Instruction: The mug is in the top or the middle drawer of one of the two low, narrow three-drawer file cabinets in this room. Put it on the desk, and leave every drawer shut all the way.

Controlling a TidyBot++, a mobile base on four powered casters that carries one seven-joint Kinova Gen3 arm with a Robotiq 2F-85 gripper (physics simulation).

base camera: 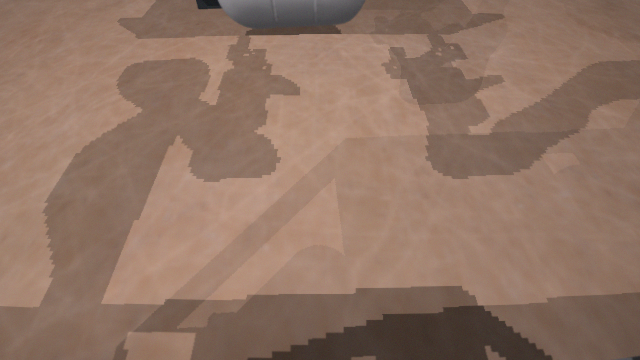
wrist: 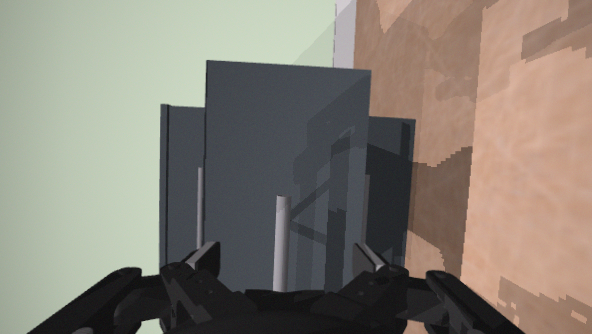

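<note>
In the wrist view, a dark grey three-drawer file cabinet (wrist: 163, 190) appears turned on its side. Its middle drawer (wrist: 250, 125) stands out toward the camera, in front of the top drawer (wrist: 182, 150) on the left and the bottom drawer (wrist: 392, 145) on the right. The middle drawer's light grey bar handle (wrist: 282, 235) shows between the spread fingers of my gripper (wrist: 286, 257). The gripper is open and holds nothing. The gap between fingers and handle in depth is hard to tell. The inside of the drawer is hidden behind its front. The mug and the desk do not show.
A pale green wall (wrist: 80, 125) is left of the cabinet in the wrist view, with a light baseboard (wrist: 344, 40). The brown floor (wrist: 530, 150) (base camera: 390, 215) carries arm shadows. A rounded light grey part (base camera: 295, 10) shows at the base view's top edge.
</note>
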